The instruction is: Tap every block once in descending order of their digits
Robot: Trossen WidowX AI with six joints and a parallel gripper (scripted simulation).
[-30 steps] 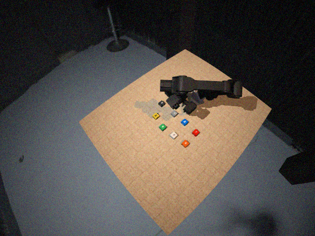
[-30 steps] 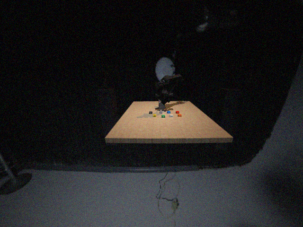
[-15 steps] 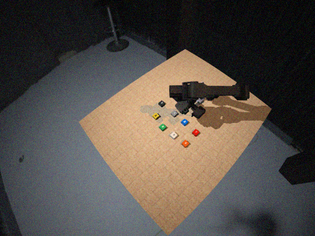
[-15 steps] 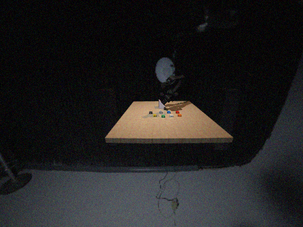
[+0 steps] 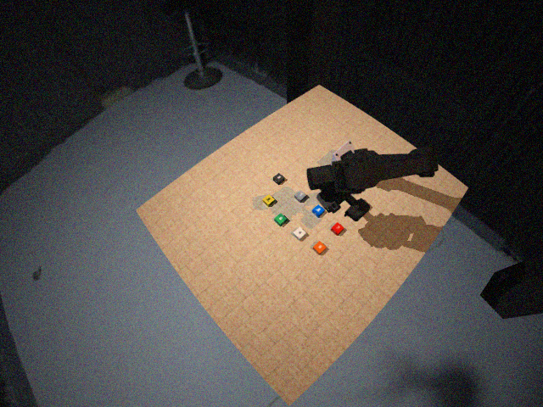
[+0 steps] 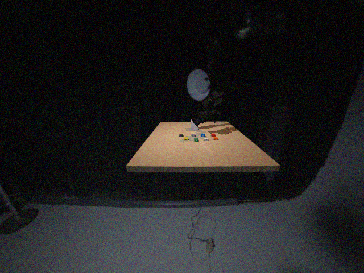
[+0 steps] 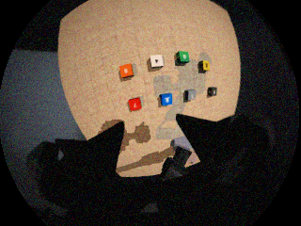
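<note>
The blue block lies 10 mm ahead of my gripper tip, 60 mm to the right of it and 110 mm below it. Also, from my gripper tip: white block: 120 mm ahead, 40 mm to the right, 110 mm below; red block: 40 mm to the left, 110 mm below; orange block: 100 mm ahead, 50 mm to the left, 110 mm below.
</note>
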